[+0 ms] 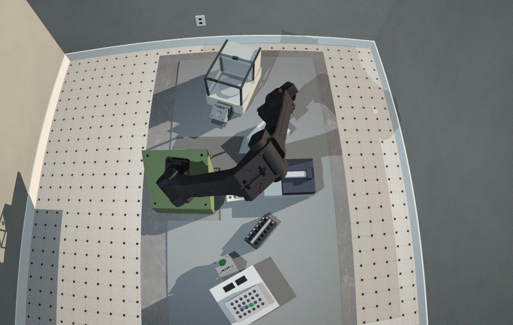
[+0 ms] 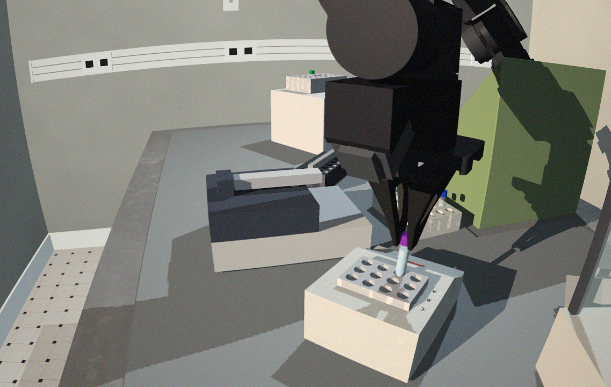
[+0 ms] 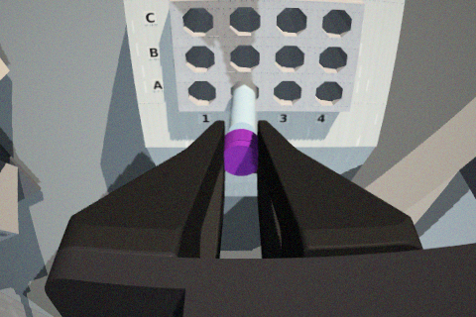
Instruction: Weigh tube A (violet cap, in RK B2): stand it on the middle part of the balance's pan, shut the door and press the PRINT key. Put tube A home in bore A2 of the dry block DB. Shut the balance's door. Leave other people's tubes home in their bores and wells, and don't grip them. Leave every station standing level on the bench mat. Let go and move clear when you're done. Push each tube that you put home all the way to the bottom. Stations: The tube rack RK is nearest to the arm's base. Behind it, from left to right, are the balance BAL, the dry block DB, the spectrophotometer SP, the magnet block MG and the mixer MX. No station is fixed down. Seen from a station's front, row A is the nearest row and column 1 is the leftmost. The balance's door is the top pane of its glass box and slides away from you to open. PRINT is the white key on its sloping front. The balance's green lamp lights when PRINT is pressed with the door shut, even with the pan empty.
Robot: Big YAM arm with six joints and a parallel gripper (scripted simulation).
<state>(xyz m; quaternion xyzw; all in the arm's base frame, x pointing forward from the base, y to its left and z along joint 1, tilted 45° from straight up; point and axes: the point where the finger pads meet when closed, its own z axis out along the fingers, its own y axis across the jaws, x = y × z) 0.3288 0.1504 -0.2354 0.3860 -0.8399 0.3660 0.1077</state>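
Right now the dry block DB is 8 cm below my hand and 2 cm to the right of it. From my hand the other things lie so: tube rack RK: 25 cm to the right, 12 cm behind, 9 cm below; then octagonal balance pan: 19 cm to the left, 19 cm behind, 3 cm below; then spectrophotometer SP: 20 cm to the right, 10 cm ahead, 4 cm below.
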